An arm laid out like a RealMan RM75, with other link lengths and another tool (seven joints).
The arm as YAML. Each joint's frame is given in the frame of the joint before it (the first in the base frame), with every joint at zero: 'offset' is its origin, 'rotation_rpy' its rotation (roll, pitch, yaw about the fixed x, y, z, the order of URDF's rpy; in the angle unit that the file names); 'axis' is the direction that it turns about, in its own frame. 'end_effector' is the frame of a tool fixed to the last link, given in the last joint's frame.
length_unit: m
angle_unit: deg
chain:
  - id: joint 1
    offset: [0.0, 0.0, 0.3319]
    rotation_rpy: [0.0, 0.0, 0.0]
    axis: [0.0, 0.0, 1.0]
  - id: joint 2
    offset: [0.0, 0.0, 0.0]
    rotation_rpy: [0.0, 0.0, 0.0]
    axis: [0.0, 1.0, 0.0]
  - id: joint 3
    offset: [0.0, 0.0, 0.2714]
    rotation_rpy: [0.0, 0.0, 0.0]
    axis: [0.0, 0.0, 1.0]
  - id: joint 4
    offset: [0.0, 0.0, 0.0]
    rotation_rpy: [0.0, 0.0, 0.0]
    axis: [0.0, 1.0, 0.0]
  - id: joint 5
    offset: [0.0, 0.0, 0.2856]
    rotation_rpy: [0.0, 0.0, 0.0]
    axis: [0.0, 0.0, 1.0]
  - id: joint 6
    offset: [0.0, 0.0, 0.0]
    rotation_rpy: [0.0, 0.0, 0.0]
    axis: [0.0, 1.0, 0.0]
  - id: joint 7
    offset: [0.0, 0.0, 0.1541]
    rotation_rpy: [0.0, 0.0, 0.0]
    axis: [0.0, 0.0, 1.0]
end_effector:
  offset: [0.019, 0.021, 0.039]
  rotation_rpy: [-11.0, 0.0, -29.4]
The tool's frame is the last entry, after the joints.
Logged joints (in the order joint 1, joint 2, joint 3, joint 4, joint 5, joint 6, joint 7), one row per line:
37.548 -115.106 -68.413 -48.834 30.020 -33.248 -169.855
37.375 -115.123 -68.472 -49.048 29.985 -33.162 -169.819
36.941 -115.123 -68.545 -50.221 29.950 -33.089 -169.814
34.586 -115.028 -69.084 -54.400 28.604 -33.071 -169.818
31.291 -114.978 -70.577 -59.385 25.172 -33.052 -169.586
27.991 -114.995 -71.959 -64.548 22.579 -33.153 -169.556
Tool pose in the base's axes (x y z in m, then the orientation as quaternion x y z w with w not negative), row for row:
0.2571 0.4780 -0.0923 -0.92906 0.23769 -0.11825 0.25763
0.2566 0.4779 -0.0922 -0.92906 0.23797 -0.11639 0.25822
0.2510 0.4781 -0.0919 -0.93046 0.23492 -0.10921 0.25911
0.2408 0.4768 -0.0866 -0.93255 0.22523 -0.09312 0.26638
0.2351 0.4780 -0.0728 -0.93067 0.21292 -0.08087 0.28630
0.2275 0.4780 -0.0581 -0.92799 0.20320 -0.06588 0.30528
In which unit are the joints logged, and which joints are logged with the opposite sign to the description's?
The joints are logged in degrees. Opposite sign: joint 2, joint 3, joint 4.
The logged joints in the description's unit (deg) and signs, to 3 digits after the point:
37.548 115.106 68.413 48.834 30.020 -33.248 -169.855
37.375 115.123 68.472 49.048 29.985 -33.162 -169.819
36.941 115.123 68.545 50.221 29.950 -33.089 -169.814
34.586 115.028 69.084 54.400 28.604 -33.071 -169.818
31.291 114.978 70.577 59.385 25.172 -33.052 -169.586
27.991 114.995 71.959 64.548 22.579 -33.153 -169.556

